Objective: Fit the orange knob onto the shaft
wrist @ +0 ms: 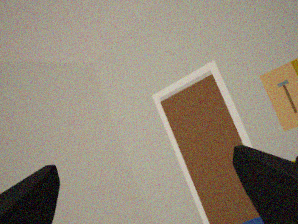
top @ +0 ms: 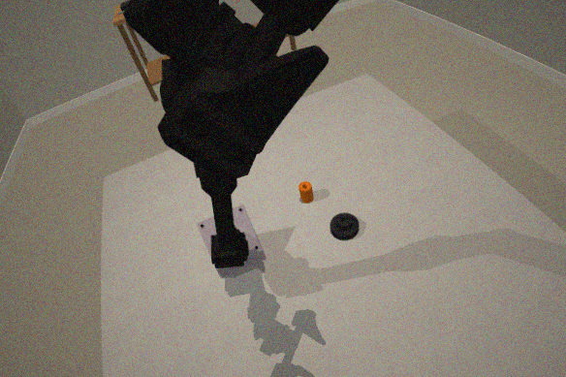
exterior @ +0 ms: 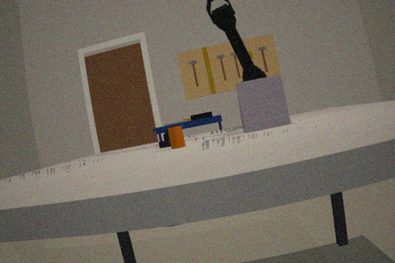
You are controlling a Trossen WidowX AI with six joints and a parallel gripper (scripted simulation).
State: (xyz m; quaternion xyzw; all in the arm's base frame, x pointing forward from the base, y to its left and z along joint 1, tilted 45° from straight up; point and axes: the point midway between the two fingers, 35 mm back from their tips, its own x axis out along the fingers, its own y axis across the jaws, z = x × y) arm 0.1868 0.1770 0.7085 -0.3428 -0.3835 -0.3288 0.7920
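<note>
Now: gripper tip 150 mm short of the orange knob, 470 mm to the right of it and 730 mm above it. From my gripper tip the other things lie so: round pedestal 180 mm ahead, 310 mm to the left, 730 mm below.
</note>
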